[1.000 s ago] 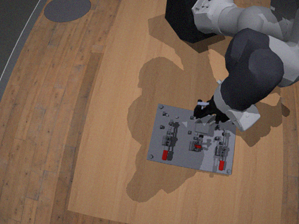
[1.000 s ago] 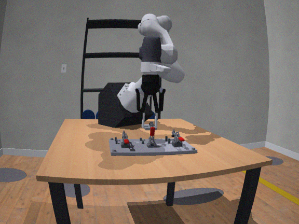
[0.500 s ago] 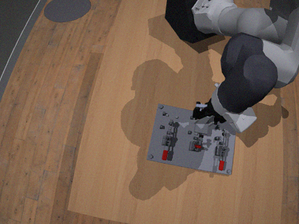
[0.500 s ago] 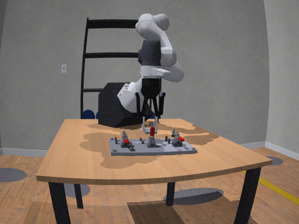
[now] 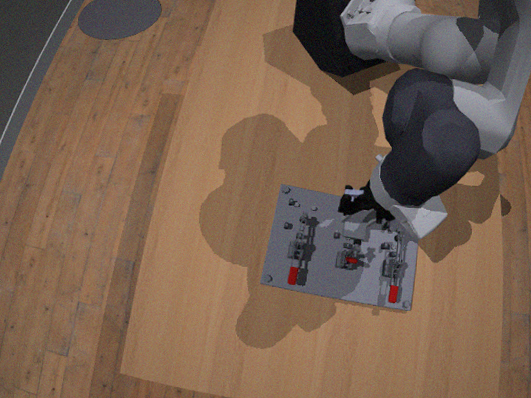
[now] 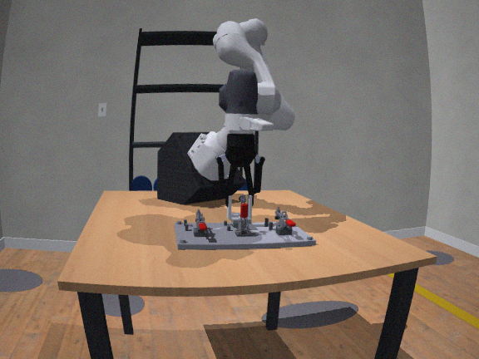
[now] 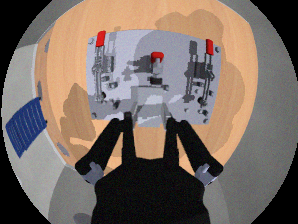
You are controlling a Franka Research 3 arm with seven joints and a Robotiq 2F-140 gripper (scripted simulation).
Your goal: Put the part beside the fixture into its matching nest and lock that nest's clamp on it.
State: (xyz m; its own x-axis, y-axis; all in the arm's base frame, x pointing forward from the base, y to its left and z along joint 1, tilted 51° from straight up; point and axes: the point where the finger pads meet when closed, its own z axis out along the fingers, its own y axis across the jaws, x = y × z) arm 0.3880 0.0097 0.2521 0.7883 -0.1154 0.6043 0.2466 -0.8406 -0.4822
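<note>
Now: hand 6 cm short of the grey fixture plate, 6 cm above it and 1 cm to the right of it. Round my hand: grey part 3 cm below.
</note>
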